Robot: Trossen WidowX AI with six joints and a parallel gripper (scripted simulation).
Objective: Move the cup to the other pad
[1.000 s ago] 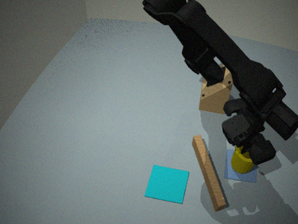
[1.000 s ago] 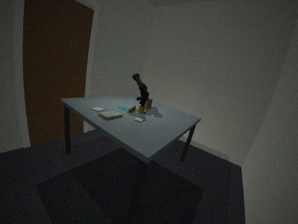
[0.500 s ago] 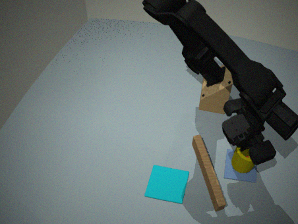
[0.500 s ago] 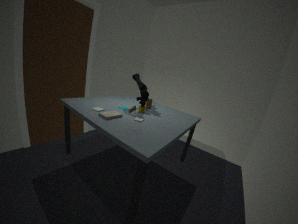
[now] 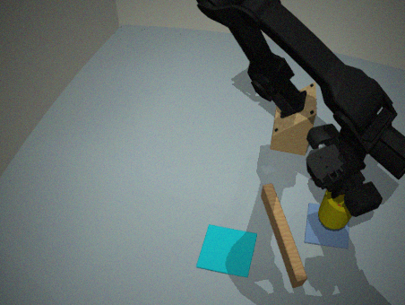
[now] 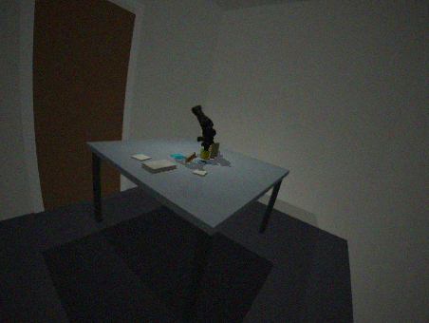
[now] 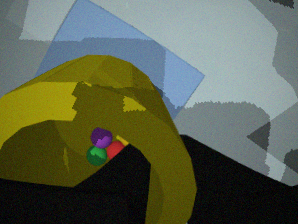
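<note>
Right now my gripper tip is 16 cm to the left of the cyan pad, 14 cm short of it and 7 cm above it. From my gripper tip the other things lie so: wooden bar 8 cm ahead, 7 cm to the right, 6 cm below; blue pad 7 cm below, 3 cm ahead, 2 cm to the left; yellow cup 2 cm to the left, 2 cm ahead.
</note>
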